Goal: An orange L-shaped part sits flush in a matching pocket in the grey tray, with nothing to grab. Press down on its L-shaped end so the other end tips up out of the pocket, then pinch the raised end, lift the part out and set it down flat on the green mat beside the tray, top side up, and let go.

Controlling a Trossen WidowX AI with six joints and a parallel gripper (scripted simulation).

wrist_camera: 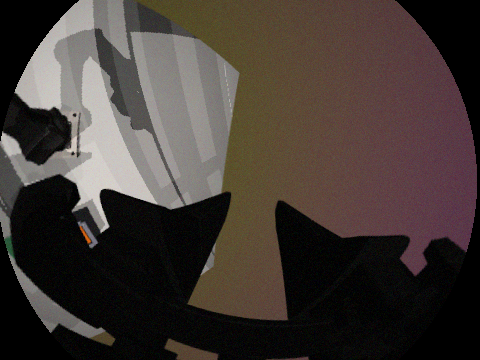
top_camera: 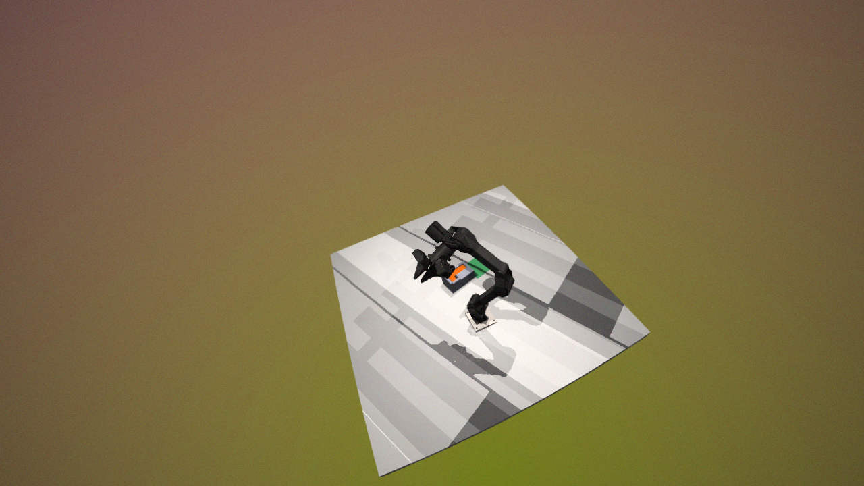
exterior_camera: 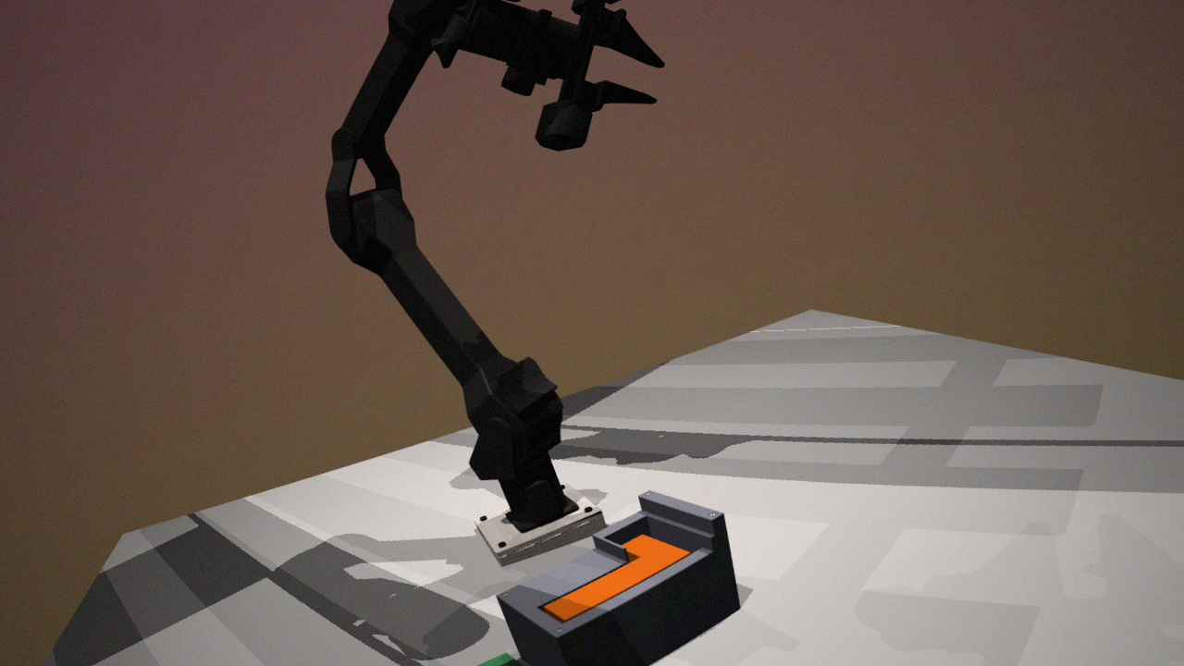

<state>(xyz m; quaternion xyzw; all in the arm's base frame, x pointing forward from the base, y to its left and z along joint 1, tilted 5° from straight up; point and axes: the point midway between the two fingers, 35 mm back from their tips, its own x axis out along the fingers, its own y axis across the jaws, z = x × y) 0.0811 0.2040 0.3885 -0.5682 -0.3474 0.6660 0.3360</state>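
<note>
My gripper tip is now 200 mm short of the orange L-shaped part, 210 mm to the left of it and 360 mm above it. From my gripper tip the other things lie so: green mat 230 mm ahead, 380 mm to the right, 420 mm below.
</note>
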